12 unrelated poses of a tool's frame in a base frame.
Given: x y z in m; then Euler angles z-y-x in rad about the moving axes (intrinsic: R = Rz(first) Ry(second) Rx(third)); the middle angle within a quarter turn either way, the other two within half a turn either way.
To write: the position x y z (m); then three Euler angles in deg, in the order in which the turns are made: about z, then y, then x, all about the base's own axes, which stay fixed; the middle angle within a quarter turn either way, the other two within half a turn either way. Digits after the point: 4 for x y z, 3 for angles.
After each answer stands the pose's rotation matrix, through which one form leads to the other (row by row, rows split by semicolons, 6 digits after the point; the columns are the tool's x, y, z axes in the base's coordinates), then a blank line. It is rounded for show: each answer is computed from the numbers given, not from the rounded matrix.
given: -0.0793, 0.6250, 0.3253, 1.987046, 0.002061, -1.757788
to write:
-0.0793, 0.6250, 0.3253, -157.094, -63.963, 115.057
-0.404332 0.170849 -0.898513; 0.914610 0.073315 -0.397635; -0.002061 -0.982566 -0.185903

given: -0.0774, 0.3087, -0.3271, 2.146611, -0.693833, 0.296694
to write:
-0.0774, 0.3087, -0.3271, 120.870, 35.325, 25.694
-0.418626 -0.700299 0.578216; 0.644831 -0.677541 -0.353740; 0.639489 0.224767 0.735210

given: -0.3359, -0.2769, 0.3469, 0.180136, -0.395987, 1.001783
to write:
-0.3359, -0.2769, 0.3469, 24.634, -3.069, 60.144
0.907688 -0.416218 -0.053530; 0.165299 0.471865 -0.866037; 0.385719 0.777242 0.497107

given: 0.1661, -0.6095, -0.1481, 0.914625, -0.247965, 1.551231
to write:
0.1661, -0.6095, -0.1481, 15.607, 52.116, 88.230
0.591428 -0.165208 0.789253; 0.768099 -0.182491 -0.613775; 0.245432 0.969228 0.018966

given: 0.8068, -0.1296, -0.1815, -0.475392, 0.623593, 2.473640
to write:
0.8068, -0.1296, -0.1815, 2.993, -43.718, 151.860
0.721769 -0.037742 -0.691104; -0.371544 -0.863576 -0.340868; -0.583956 0.502804 -0.637326

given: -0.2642, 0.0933, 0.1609, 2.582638, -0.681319, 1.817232
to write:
-0.2642, 0.0933, 0.1609, -135.497, 22.583, -101.842
-0.658530 0.647200 0.384018; 0.411907 -0.117080 0.903673; 0.629818 0.753276 -0.189485

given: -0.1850, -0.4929, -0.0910, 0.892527, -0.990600, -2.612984
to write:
-0.1850, -0.4929, -0.0910, -69.843, 3.465, -118.309
0.343959 0.937038 0.060439; 0.426852 -0.213367 0.878790; 0.836355 -0.276469 -0.473366

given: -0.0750, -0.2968, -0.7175, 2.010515, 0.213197, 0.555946
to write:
-0.0750, -0.2968, -0.7175, 117.012, 23.643, -25.009
-0.416047 -0.816133 0.401039; 0.884385 -0.260536 0.387278; -0.211586 0.515799 0.830171

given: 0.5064, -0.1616, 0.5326, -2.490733, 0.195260, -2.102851
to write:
0.5064, -0.1616, 0.5326, 167.408, 36.900, 128.486
-0.780445 -0.174342 0.600425; -0.594357 0.504896 -0.625955; -0.194022 -0.845391 -0.497665

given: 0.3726, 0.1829, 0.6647, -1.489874, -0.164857, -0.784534
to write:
0.3726, 0.1829, 0.6647, -83.635, 44.011, -13.908
0.079738 0.714774 0.694795; -0.983214 -0.058357 0.172873; 0.164111 -0.696917 0.698122

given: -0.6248, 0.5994, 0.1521, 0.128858, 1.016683, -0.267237
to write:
-0.6248, 0.5994, 0.1521, 33.595, 51.210, -35.892
0.521827 -0.346633 0.779450; 0.067616 0.927652 0.367273; -0.850367 -0.138950 0.507512

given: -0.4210, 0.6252, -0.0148, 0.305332, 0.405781, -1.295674
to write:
-0.4210, 0.6252, -0.0148, 26.870, -10.779, -75.280
0.876298 -0.443985 -0.187029; 0.276199 0.144900 0.950115; -0.394736 -0.884240 0.249604

